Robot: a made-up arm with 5 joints.
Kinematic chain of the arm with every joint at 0, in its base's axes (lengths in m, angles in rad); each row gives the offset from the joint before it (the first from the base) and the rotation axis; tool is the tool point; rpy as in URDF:
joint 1: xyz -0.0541 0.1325 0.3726 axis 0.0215 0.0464 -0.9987
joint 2: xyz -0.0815 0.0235 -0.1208 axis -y
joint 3: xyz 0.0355 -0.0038 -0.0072 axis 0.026 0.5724 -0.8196
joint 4: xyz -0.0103 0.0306 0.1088 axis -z
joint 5: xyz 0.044 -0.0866 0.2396 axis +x
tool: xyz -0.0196 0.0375 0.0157 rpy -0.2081 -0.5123 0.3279
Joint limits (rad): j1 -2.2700..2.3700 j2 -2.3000..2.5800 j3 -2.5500..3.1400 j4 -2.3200..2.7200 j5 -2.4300..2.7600
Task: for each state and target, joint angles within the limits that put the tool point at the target. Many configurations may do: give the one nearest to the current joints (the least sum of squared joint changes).
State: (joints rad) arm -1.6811 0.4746 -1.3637 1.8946 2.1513
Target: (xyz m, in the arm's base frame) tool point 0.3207 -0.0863 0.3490
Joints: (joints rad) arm -2.2700 0.4376 -1.1994 2.0417 1.7631
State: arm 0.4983 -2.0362 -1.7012 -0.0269 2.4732
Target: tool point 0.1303 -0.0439 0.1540
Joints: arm 0.2316 -2.1997 -1.5144 -0.1905 2.5336
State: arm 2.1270 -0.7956 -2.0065 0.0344 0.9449
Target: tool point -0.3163 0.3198 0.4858
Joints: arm 1.5985 -0.0423 -2.3186 0.1234 0.9903
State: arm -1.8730 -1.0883 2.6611 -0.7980 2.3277
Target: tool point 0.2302 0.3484 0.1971
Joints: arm -2.0401 -1.3723 2.2585 -1.0090 2.1598
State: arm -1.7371 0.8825 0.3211 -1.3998 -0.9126
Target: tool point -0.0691 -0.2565 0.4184
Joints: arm -1.6919 1.3870 0.2054 -1.4682 -0.5111
